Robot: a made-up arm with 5 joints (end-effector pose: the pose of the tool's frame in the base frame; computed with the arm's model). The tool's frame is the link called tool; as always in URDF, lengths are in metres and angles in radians. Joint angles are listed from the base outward.
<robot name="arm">
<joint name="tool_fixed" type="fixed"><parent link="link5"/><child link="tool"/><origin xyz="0 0 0" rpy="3.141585 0 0"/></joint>
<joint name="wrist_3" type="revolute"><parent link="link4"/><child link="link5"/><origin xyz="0.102 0 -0.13"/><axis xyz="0 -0.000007 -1"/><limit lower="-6.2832" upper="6.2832"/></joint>
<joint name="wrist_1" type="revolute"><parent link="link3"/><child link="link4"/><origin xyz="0.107 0 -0.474"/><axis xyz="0 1 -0.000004"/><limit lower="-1.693" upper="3.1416"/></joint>
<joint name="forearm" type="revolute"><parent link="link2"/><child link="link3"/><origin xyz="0.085 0 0.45"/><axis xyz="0 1 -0.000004"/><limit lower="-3.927" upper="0.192"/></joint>
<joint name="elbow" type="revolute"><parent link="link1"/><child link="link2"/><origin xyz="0 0 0"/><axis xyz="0 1 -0.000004"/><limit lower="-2.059" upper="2.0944"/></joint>
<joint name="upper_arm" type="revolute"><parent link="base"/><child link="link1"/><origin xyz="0 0 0.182"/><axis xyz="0 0 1"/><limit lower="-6.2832" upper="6.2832"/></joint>
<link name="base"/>
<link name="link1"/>
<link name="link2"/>
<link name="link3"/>
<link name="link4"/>
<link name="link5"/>
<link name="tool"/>
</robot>
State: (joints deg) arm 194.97 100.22 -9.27 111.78 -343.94
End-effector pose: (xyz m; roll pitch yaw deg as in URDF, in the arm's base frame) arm 0.0887 0.0237 0.0787 -6.61 -21.80 32.30
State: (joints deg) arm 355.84 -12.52 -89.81 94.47 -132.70
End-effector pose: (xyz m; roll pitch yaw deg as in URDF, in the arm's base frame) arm 0.5430 -0.0395 0.7306 174.21 5.32 128.27
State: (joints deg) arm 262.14 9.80 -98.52 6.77 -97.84
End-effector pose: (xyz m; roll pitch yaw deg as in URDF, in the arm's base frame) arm -0.1066 -0.7723 0.7901 98.12 7.76 -6.76
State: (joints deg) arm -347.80 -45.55 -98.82 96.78 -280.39
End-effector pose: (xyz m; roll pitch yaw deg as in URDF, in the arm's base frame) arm 0.0901 0.0195 0.9930 -132.88 -7.65 -70.75
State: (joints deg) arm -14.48 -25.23 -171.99 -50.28 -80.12
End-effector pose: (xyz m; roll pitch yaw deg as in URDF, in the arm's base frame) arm -0.5002 0.1292 1.0019 -67.20 9.12 79.33
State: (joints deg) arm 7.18 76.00 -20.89 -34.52 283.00
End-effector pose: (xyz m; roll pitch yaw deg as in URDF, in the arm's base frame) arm 0.1780 0.0224 -0.3081 -159.90 4.54 84.98
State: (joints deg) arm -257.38 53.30 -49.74 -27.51 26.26
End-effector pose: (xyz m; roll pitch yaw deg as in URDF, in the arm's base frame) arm -0.1387 0.6196 -0.1744 -168.88 -21.35 74.26
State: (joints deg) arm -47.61 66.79 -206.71 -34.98 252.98
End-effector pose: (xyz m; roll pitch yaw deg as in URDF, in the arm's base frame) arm 0.3913 -0.4286 0.8513 4.88 1.49 25.43
